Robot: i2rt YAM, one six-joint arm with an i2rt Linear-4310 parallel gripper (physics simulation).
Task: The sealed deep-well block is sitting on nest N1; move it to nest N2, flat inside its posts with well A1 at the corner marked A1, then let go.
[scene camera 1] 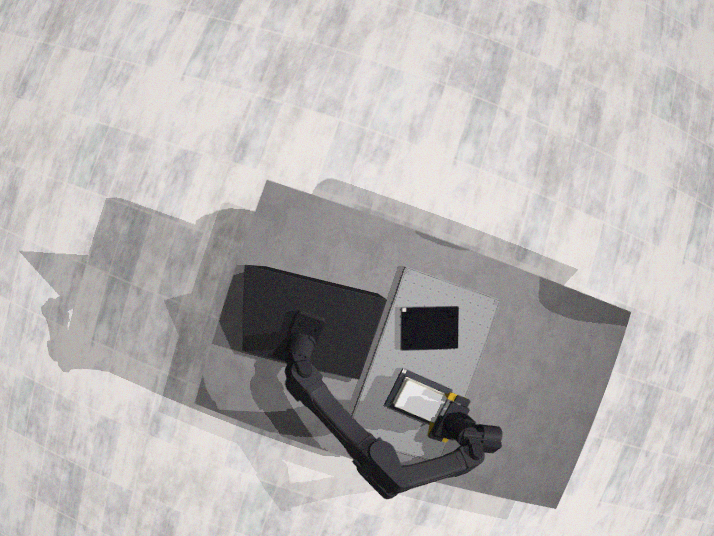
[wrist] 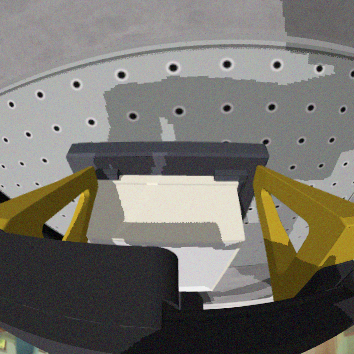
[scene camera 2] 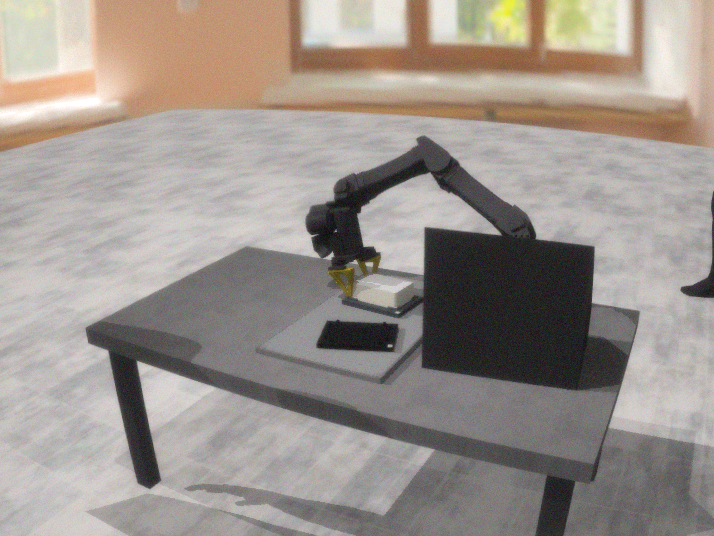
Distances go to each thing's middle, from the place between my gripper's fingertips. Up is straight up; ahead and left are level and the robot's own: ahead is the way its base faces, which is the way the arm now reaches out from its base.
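With the white deep-well block (scene camera 2: 376, 289) as my reference, my gripper is 2 cm below it, 1 cm to the right of it and 7 cm past it. Going by their middles, that block is the nearest to my gripper of the things named here. The perforated base plate (scene camera 1: 454, 368) is 8 cm behind my hand, 10 cm to the left of it and 2 cm below it, whereas the black nest plate (scene camera 1: 423, 328) is 10 cm behind my hand and 22 cm to the left of it. Going by their middles, of the things named here the black nest plate is the farthest from my gripper.
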